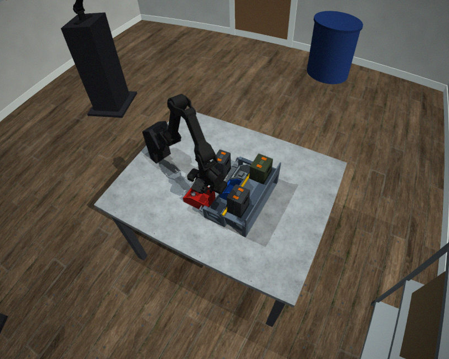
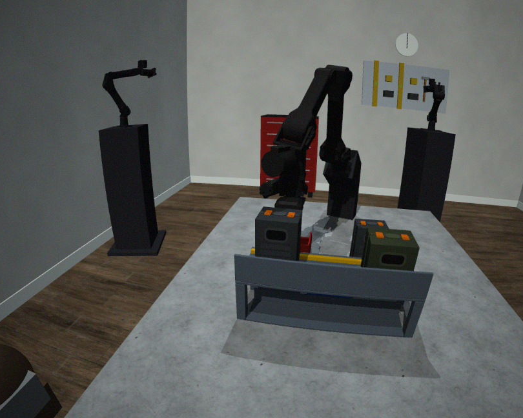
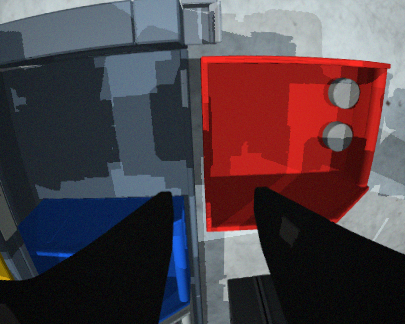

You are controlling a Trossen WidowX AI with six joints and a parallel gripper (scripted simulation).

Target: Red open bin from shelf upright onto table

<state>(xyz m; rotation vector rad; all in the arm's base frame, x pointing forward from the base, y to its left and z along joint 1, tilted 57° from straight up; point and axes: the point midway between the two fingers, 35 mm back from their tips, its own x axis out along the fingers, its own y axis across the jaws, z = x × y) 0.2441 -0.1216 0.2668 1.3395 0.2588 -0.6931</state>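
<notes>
My hand is 12 cm above the red open bin, 6 cm past it and 2 cm to the right of it. Also, from my hand: yellow rail: 15 cm ahead, 6 cm to the left, 5 cm below; then grey bin: 18 cm to the left, 16 cm ahead, 11 cm below; then blue bin: 12 cm ahead, 11 cm below, 8 cm to the left.
</notes>
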